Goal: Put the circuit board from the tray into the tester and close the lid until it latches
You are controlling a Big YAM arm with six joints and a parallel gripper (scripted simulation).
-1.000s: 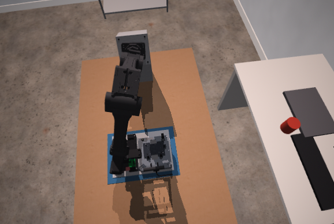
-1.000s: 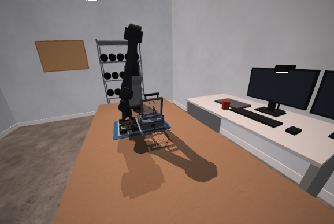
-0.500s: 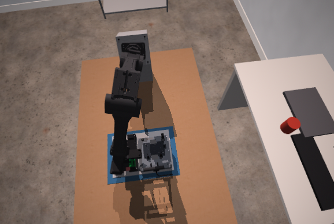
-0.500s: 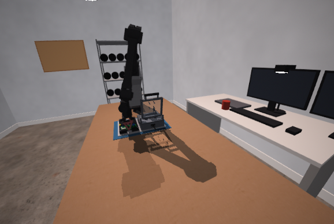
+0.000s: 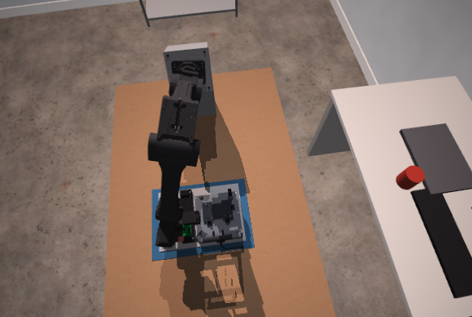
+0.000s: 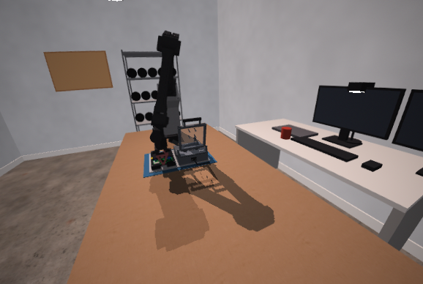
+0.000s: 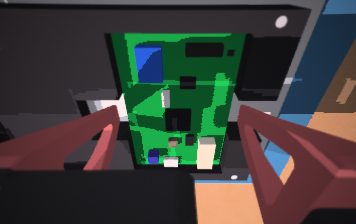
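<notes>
My gripper is now right at the green circuit board. Also, from my hand: clear lid: 180 mm to the left, 160 mm above, 60 mm ahead.
</notes>
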